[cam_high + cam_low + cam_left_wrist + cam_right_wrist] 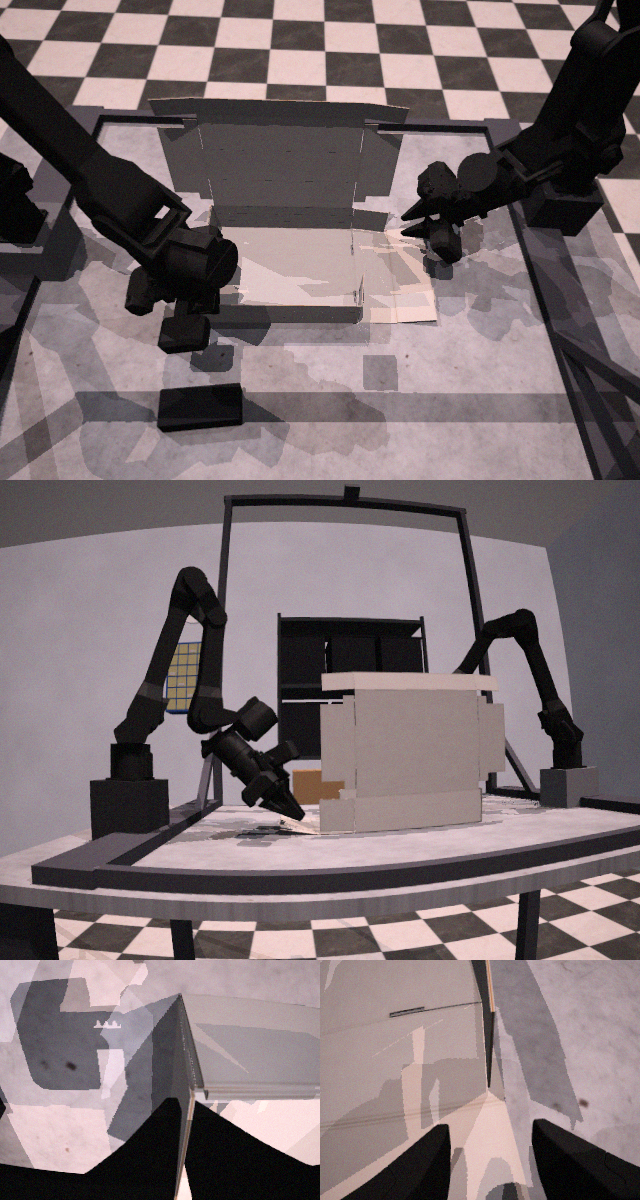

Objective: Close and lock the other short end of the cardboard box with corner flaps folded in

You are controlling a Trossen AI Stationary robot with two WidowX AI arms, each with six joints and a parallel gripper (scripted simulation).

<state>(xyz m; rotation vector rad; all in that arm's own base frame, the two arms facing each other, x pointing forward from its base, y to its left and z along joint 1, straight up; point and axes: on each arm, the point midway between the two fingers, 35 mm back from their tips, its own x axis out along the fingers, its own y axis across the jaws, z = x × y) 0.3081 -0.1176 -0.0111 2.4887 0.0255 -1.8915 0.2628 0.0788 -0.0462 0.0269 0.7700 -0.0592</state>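
My left hand is 14 cm past the black block, 2 cm to the right of it and 6 cm above it.
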